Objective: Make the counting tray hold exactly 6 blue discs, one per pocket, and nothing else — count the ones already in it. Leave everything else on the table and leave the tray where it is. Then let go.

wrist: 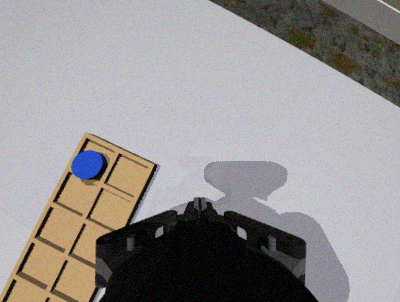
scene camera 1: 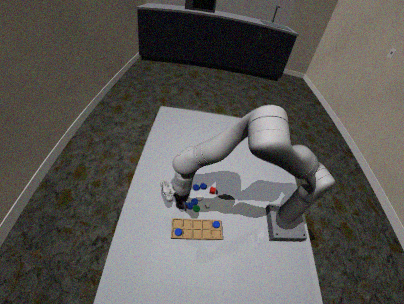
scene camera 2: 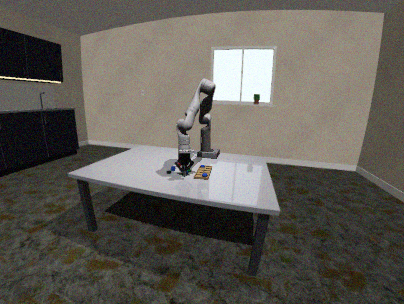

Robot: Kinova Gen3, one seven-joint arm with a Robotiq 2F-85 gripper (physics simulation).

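Observation:
The tan counting tray (scene camera 1: 197,229) (scene camera 2: 203,170) (wrist: 62,227) holds one blue disc (scene camera 1: 178,232) (scene camera 2: 204,175) (wrist: 88,165) in a corner pocket at one end and another blue disc (scene camera 1: 216,224) (scene camera 2: 202,166) in a corner pocket at the other. The other pockets show bare. My gripper (scene camera 1: 181,206) (scene camera 2: 184,174) (wrist: 199,205) is shut and empty, low over the table behind the tray. Beside it in scene camera 1 lie two loose blue discs, one (scene camera 1: 189,205) nearer the fingers and one (scene camera 1: 194,201) just behind. Two more blue discs (scene camera 1: 196,187) (scene camera 1: 203,186) lie farther back.
A green disc (scene camera 1: 196,208) lies between the near blue discs and the tray. A red block (scene camera 1: 213,190) lies behind them. A small grey piece (scene camera 1: 207,206) lies right of the green disc. A black piece (scene camera 2: 168,172) shows in scene camera 2.

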